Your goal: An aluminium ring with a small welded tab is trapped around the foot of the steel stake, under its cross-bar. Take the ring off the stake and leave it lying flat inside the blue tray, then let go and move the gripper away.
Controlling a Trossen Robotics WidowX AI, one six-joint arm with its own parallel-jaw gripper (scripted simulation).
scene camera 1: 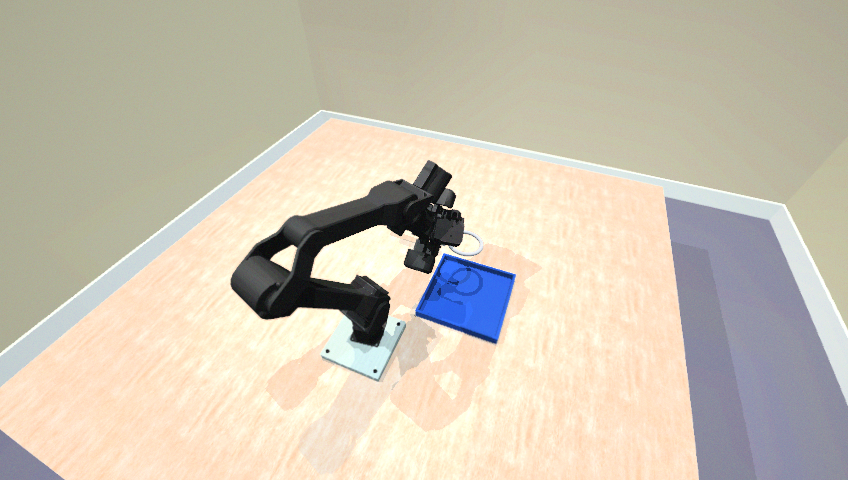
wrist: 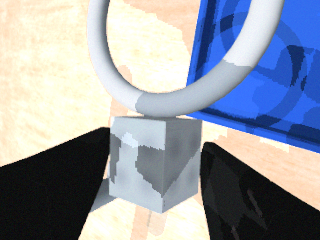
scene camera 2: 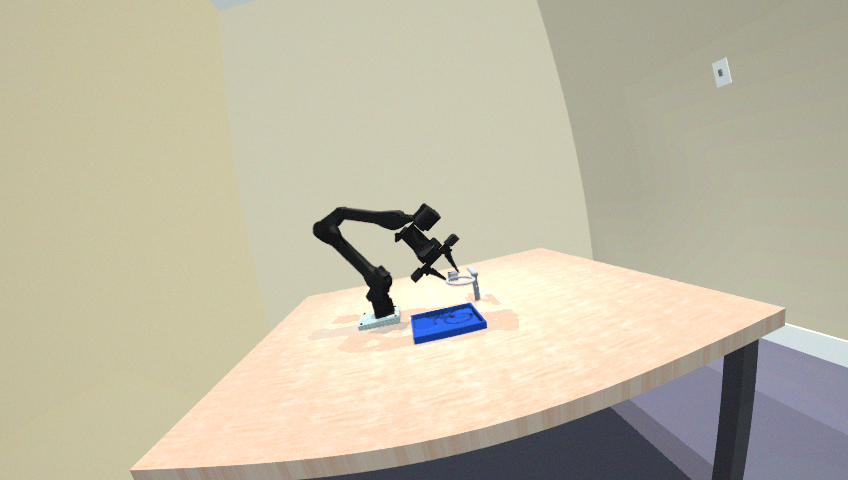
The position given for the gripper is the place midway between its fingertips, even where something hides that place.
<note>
The gripper (scene camera 1: 442, 238) holds an aluminium ring (wrist: 154, 162). Also in view: a blue tray (scene camera 1: 466, 296).
The gripper is seen too in the wrist view (wrist: 156, 144) and in scene camera 2 (scene camera 2: 454, 277). The blue tray shows as well in the wrist view (wrist: 270, 103) and in scene camera 2 (scene camera 2: 430, 326).
</note>
